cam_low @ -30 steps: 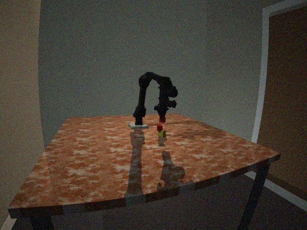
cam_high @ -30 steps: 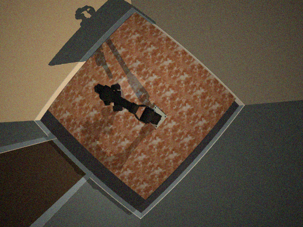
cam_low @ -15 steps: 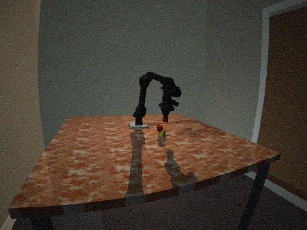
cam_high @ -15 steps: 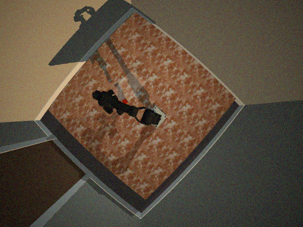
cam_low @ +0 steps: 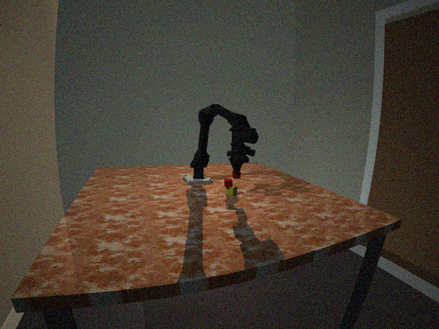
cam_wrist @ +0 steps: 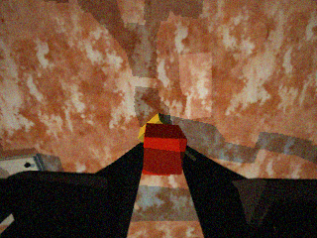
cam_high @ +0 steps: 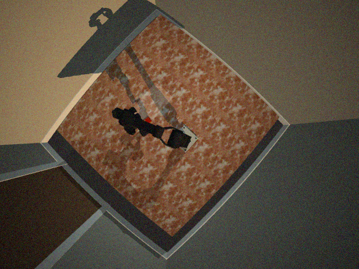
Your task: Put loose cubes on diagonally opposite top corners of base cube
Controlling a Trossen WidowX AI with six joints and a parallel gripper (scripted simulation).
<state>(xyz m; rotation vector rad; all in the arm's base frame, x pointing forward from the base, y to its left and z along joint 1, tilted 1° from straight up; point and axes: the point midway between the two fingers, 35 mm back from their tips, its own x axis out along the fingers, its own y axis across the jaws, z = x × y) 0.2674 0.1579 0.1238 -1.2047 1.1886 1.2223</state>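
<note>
Now: gripper tip 20 mm to the left of the yellow base cube and 80 mm above it. From my gripper tip the other things lie so: red cube: right at my gripper tip.
</note>
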